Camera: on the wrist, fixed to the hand. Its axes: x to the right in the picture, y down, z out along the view.
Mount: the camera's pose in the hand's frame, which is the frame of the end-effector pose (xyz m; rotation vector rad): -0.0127 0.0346 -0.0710 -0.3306 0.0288 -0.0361
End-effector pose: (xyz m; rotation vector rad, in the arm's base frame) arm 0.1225 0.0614 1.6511 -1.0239 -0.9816 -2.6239
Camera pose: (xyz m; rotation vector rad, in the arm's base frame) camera 0.1057 -0.0111 1.6218 -1.0359 -0.5748 -2.8861
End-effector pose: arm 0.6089 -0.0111 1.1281 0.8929 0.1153 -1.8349
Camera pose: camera 0.6770 0.0158 1.0959 0.6874 0.4421 -1.7700
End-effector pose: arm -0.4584 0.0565 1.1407 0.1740 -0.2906 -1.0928
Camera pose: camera -0.4121 0.0832 1.0812 -0.1001 -0.0783 -1.1571
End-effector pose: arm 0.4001 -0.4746 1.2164 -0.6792 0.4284 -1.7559
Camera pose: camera 0.3828 -0.4763 1.1383 -0.8992 0.7406 -1.7474
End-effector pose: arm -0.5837 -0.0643 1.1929 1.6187 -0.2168 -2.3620
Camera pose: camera -0.5086 -0.0914 1.1877 1.5053 0.2009 -2.2521
